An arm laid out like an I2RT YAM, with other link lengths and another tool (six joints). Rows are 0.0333 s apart.
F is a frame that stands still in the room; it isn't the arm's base.
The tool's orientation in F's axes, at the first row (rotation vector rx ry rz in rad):
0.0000, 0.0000, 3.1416
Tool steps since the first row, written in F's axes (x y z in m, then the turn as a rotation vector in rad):
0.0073, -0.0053, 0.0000, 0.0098, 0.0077, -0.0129
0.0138, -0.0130, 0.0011, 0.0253, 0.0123, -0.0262
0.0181, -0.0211, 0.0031, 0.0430, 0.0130, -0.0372
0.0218, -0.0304, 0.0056, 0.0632, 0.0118, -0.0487
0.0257, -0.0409, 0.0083, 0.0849, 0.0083, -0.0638
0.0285, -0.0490, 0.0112, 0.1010, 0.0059, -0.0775
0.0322, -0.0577, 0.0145, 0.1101, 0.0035, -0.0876
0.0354, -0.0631, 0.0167, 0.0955, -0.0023, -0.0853
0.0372, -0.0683, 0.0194, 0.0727, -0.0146, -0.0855
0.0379, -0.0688, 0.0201, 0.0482, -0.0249, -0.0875
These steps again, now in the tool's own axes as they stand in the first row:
-0.0073, 0.0053, 0.0000, -0.0098, -0.0077, -0.0129
-0.0138, 0.0130, 0.0011, -0.0253, -0.0123, -0.0262
-0.0181, 0.0211, 0.0031, -0.0430, -0.0130, -0.0372
-0.0218, 0.0304, 0.0056, -0.0632, -0.0118, -0.0487
-0.0257, 0.0409, 0.0083, -0.0849, -0.0083, -0.0638
-0.0285, 0.0490, 0.0112, -0.1010, -0.0059, -0.0775
-0.0322, 0.0577, 0.0145, -0.1101, -0.0035, -0.0876
-0.0354, 0.0631, 0.0167, -0.0955, 0.0023, -0.0853
-0.0372, 0.0683, 0.0194, -0.0727, 0.0146, -0.0855
-0.0379, 0.0688, 0.0201, -0.0482, 0.0249, -0.0875

